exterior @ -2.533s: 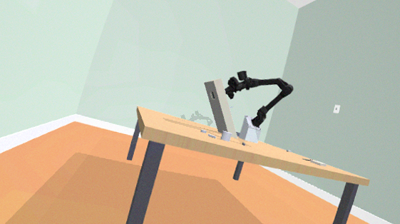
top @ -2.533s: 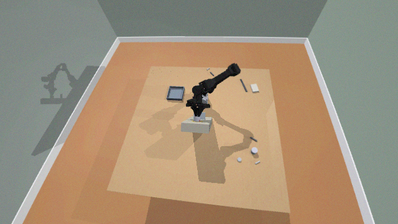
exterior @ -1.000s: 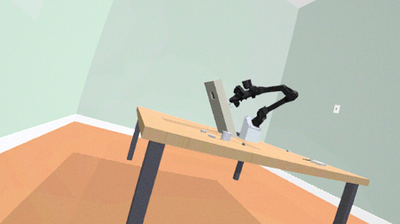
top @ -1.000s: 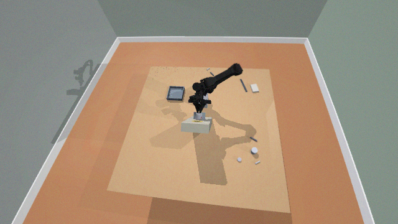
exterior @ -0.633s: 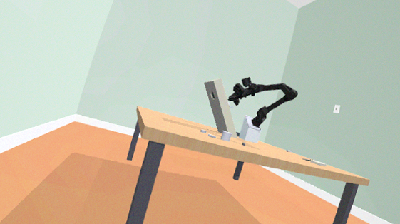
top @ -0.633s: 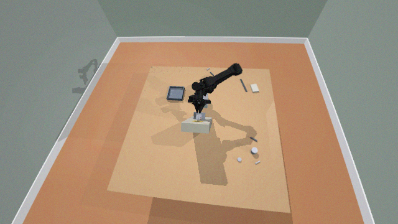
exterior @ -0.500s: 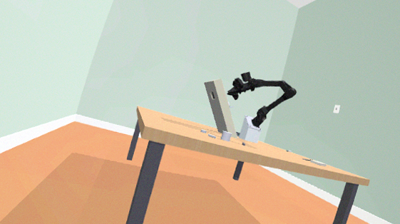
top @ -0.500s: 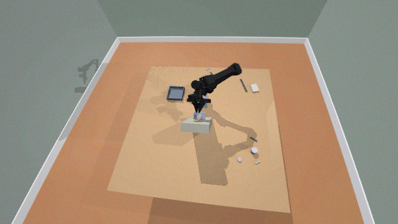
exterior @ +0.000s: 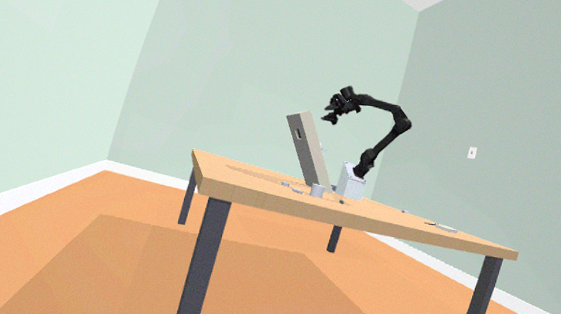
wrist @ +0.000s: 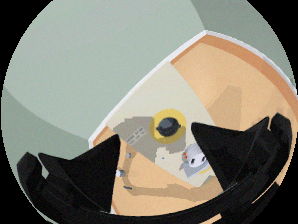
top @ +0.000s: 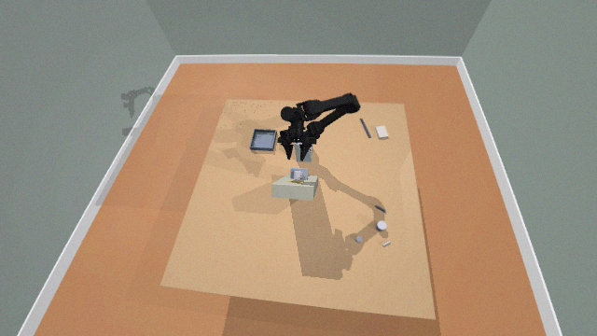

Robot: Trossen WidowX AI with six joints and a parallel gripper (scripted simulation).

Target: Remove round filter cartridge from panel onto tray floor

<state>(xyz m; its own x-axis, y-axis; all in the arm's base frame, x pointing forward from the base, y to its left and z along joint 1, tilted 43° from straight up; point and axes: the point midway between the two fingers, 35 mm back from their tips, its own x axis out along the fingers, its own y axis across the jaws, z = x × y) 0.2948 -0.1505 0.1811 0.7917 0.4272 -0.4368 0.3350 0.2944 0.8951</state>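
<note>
Now: the filter cartridge 2 cm behind my gripper tip and 17 cm below it. Round my gripper tip: blue-grey tray (37 cm behind, 30 cm to the right, 37 cm below); white block (50 cm behind, 46 cm to the left, 37 cm below); service panel (2 cm ahead, 19 cm below).
</note>
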